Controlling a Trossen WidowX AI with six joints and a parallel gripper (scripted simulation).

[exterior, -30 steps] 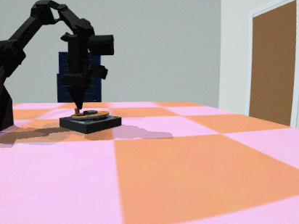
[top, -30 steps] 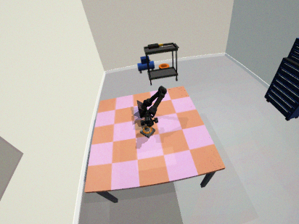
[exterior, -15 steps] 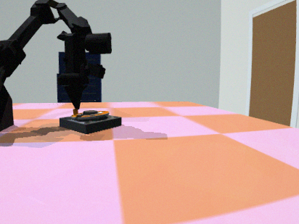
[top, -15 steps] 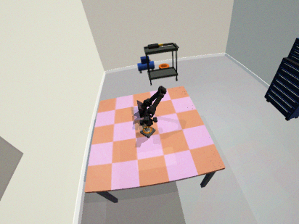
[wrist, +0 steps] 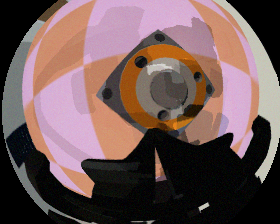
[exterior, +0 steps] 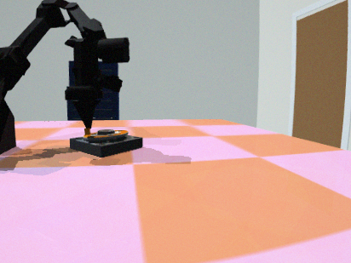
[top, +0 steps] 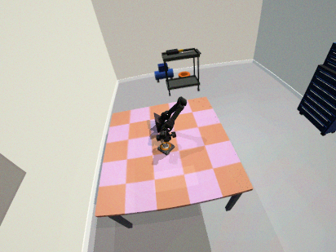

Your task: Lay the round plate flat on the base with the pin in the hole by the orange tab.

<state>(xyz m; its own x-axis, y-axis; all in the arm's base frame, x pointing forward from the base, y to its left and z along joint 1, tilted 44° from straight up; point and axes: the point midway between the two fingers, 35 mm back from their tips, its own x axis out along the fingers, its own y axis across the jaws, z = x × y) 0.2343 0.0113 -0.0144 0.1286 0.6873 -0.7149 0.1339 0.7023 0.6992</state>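
Right now my gripper tip is 40 mm short of the square base, 30 mm to the left of it and 20 mm above it.
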